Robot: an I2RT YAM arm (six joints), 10 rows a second.
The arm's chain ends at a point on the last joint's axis. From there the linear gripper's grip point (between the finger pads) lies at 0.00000 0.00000 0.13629 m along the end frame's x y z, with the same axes.
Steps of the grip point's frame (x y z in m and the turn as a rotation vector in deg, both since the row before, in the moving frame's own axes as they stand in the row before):
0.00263, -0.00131, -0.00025, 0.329, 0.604, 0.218
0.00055, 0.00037, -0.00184, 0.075, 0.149, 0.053
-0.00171, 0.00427, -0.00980, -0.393, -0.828, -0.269
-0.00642, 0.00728, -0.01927, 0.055, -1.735, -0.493
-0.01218, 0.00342, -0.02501, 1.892, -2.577, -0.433
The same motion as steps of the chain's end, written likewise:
0.00119, -0.00053, -0.00024, 0.329, 0.604, 0.218
0.00020, 0.00055, -0.00184, 0.075, 0.149, 0.053
0.00026, 0.00333, -0.00978, -0.393, -0.828, -0.269
-0.00229, 0.00739, -0.01921, 0.055, -1.735, -0.493
-0.00604, 0.00789, -0.02480, 1.892, -2.577, -0.433

